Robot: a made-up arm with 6 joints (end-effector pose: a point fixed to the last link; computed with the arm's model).
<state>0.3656 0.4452 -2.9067 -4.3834 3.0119 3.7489</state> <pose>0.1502 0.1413 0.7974 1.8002 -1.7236 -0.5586</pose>
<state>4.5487 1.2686 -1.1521 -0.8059 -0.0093 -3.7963</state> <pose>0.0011 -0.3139 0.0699 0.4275 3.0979 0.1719</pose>
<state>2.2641 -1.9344 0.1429 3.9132 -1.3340 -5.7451</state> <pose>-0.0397 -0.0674 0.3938 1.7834 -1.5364 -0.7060</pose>
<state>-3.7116 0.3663 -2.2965 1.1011 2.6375 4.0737</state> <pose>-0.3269 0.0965 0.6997 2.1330 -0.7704 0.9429</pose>
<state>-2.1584 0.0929 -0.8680 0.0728 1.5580 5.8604</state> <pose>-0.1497 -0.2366 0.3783 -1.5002 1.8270 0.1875</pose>
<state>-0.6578 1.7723 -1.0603 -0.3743 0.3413 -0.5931</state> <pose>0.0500 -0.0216 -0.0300 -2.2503 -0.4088 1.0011</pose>
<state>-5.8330 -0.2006 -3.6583 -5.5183 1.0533 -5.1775</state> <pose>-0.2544 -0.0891 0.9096 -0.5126 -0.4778 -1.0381</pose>
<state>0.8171 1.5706 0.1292 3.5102 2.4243 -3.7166</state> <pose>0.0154 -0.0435 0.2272 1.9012 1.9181 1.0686</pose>
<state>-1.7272 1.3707 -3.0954 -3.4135 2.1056 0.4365</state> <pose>-0.0461 -0.4907 0.6198 -0.7788 -0.0862 -1.1764</pose>
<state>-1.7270 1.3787 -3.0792 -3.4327 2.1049 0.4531</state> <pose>-0.0447 -0.4962 0.6112 -0.7627 -0.0501 -1.1562</pose>
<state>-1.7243 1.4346 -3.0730 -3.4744 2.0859 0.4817</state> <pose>-0.0411 -0.5110 0.5798 -0.7013 0.0354 -1.1197</pose>
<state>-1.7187 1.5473 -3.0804 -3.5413 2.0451 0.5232</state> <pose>-0.0344 -0.5317 0.5197 -0.5850 0.1718 -1.0585</pose>
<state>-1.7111 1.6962 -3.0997 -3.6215 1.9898 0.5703</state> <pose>-0.0248 -0.5471 0.4395 -0.4335 0.3287 -0.9750</pose>
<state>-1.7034 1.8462 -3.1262 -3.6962 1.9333 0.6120</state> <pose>-0.0145 -0.5498 0.3591 -0.2840 0.4682 -0.8872</pose>
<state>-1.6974 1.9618 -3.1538 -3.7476 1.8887 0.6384</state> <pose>-0.0066 -0.5435 0.2995 -0.1738 0.5625 -0.8226</pose>
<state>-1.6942 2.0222 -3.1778 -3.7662 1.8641 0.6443</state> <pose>-0.0030 -0.5377 0.2723 -0.1237 0.6010 -0.8012</pose>
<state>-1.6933 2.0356 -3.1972 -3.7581 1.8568 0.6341</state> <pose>-0.0033 -0.5364 0.2717 -0.1234 0.5958 -0.8175</pose>
